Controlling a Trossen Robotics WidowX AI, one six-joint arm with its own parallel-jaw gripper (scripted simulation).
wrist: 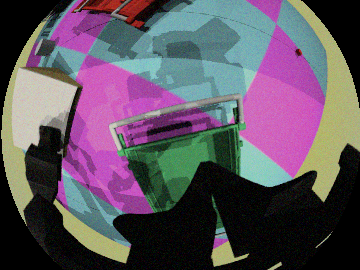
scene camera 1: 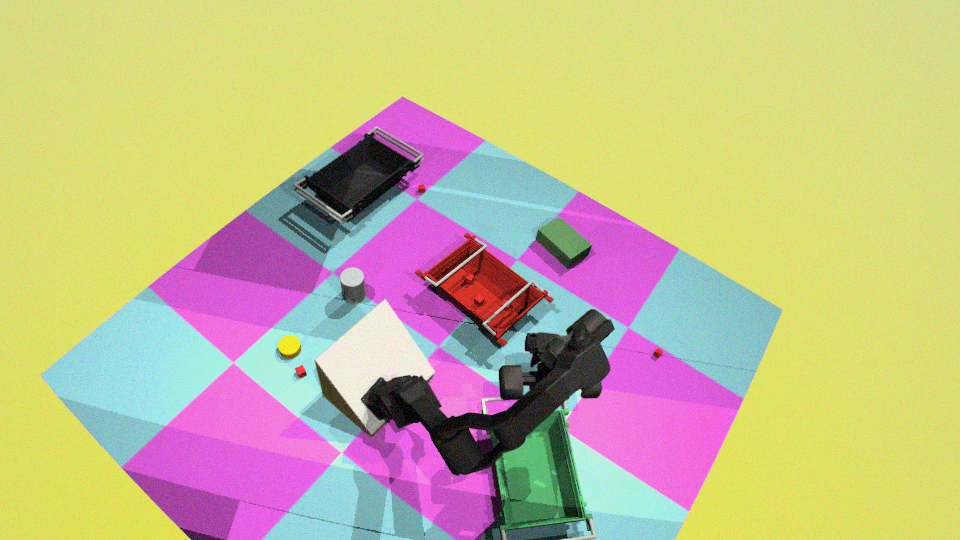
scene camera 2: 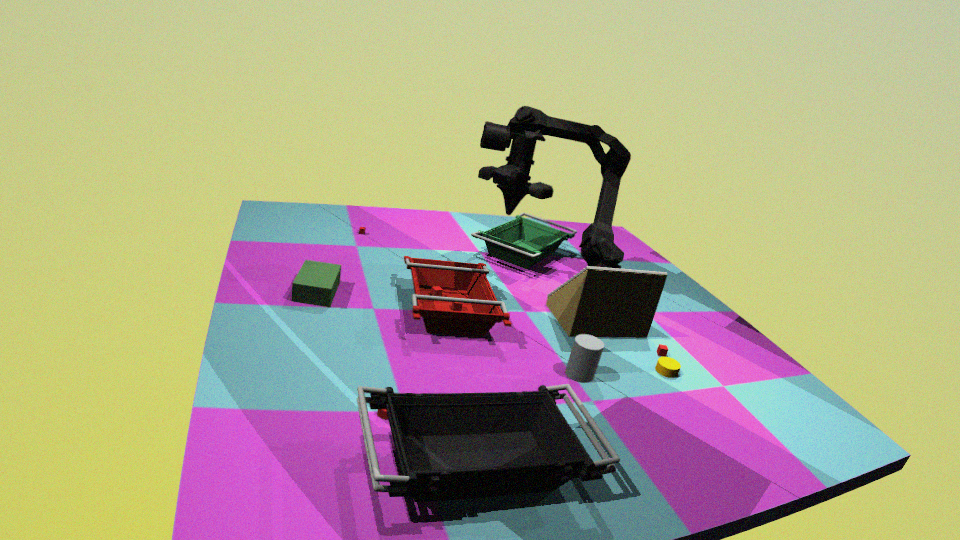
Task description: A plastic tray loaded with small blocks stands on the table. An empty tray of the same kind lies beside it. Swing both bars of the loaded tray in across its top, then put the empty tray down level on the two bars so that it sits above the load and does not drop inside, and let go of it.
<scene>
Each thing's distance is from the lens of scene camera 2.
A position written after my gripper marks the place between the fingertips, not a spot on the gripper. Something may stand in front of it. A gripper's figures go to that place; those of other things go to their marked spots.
my gripper (scene camera 2: 508, 214): 143 cm
green tray (scene camera 2: 523, 242): 163 cm
green block (scene camera 2: 316, 283): 112 cm
grey cylinder (scene camera 2: 586, 352): 100 cm
The marked spots on the green tray and the green block are 71 cm apart.
</scene>
